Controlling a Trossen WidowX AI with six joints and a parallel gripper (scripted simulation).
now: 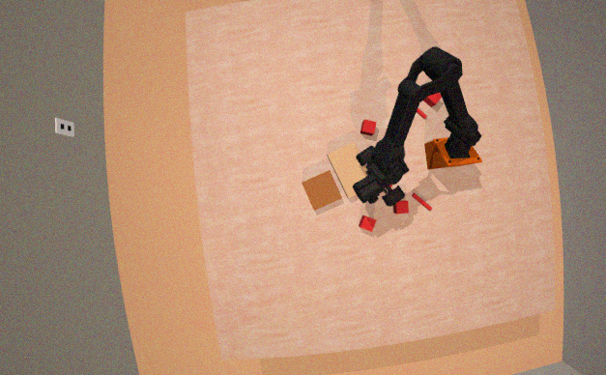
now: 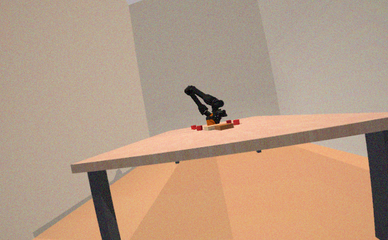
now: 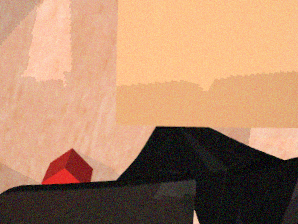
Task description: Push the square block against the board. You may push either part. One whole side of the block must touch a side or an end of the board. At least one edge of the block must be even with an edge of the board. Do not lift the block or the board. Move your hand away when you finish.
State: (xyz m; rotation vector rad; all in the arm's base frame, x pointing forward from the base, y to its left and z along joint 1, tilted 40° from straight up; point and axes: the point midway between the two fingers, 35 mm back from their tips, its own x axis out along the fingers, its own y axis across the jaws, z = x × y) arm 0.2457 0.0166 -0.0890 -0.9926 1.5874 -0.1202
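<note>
Now: the tiny red piece 5 cm behind my gripper tip and 3 cm to the left of it. Also, from my gripper tip: pale wooden board (8 cm ahead, 3 cm to the right, 1 cm above); then brown square block (18 cm ahead, 4 cm to the left, 1 cm above).
</note>
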